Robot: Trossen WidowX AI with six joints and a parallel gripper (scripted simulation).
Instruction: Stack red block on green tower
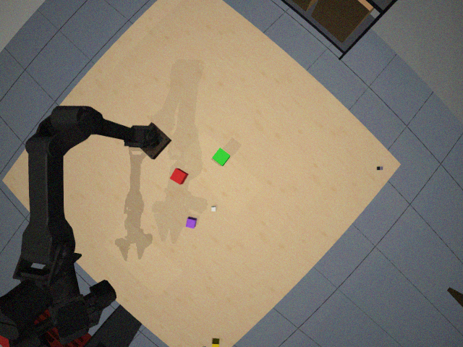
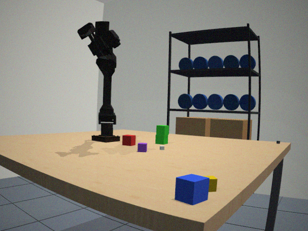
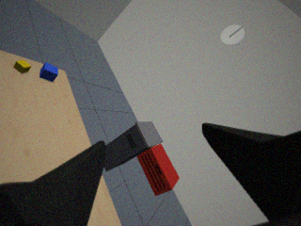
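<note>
Now: the red block 190 mm behind my gripper tip, 350 mm to the left of it and 350 mm below it. Also, from my gripper tip: tiny white cube: 380 mm to the left, 370 mm below; yellow cube: 460 mm ahead, 360 mm below; purple cube: 20 mm behind, 270 mm to the left, 360 mm below.
</note>
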